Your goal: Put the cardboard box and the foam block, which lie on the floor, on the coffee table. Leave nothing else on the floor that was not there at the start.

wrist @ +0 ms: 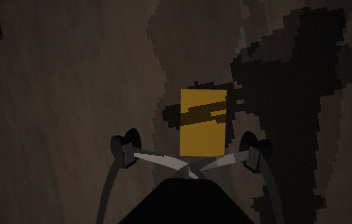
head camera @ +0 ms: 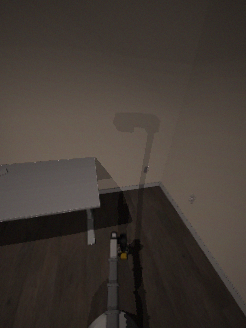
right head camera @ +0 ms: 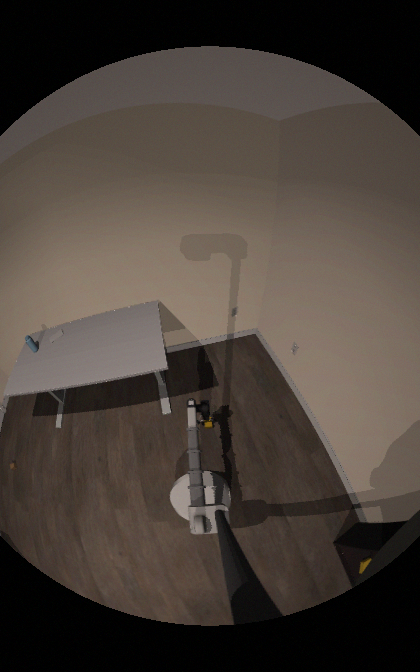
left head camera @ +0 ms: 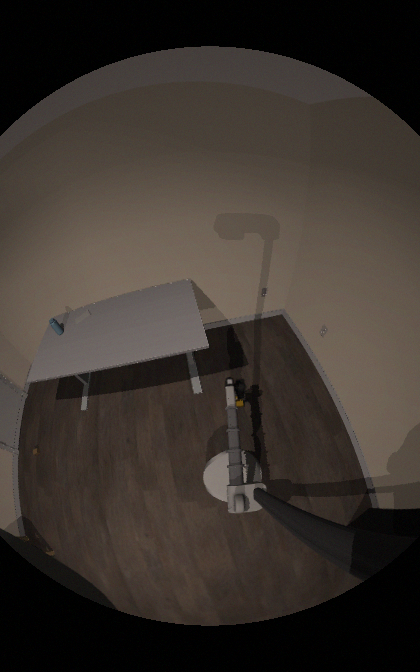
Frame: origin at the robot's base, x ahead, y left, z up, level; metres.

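Seen in the pictures: gripper, fingertip midpoint: (wrist: pixel 189 142) (head camera: pixel 122 253) (left head camera: pixel 237 400).
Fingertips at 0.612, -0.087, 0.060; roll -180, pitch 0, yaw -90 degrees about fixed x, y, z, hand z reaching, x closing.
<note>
Pixels of each thing's middle, then the offset from my fingertips to it, as dx, dy, dz. Level surfaces: height alone.
- yellow block, body centre: (wrist: pixel 201 121) (left head camera: pixel 238 401) (head camera: pixel 123 254) +0.017, -0.017, -0.065
- white table, surface height: dz +0.633
- blue bottle, body centre: (left head camera: pixel 55 326) +0.331, +1.506, +0.715
- flat pale thing, body centre: (left head camera: pixel 82 316) +0.493, +1.310, +0.637
A yellow block (head camera: pixel 123 255) (left head camera: pixel 240 403) (right head camera: pixel 208 424) (wrist: pixel 203 132), which looks like the foam block, lies on the floor beside the end of the arm. My gripper (right head camera: pixel 205 418) (wrist: pixel 189 142) is open and points down above it. In the wrist view the block's near end shows between the spread fingertips, with space on both sides, and finger shadows cross its top. A white table (head camera: pixel 50 190) (left head camera: pixel 130 335) (right head camera: pixel 100 350) stands to the left; I cannot tell if it is the coffee table. A small orange-brown thing (left head camera: pixel 35 451) (right head camera: pixel 13 465) lies far left on the floor, too small to identify.
A blue bottle (left head camera: pixel 56 326) (right head camera: pixel 31 344) and a flat pale thing (left head camera: pixel 82 316) (right head camera: pixel 56 335) are on the table's far left. A table leg (head camera: pixel 91 230) (left head camera: pixel 195 375) (right head camera: pixel 163 395) stands left of the gripper. Walls meet in a corner ahead. A dark piece (right head camera: pixel 370 537) stands at lower right.
</note>
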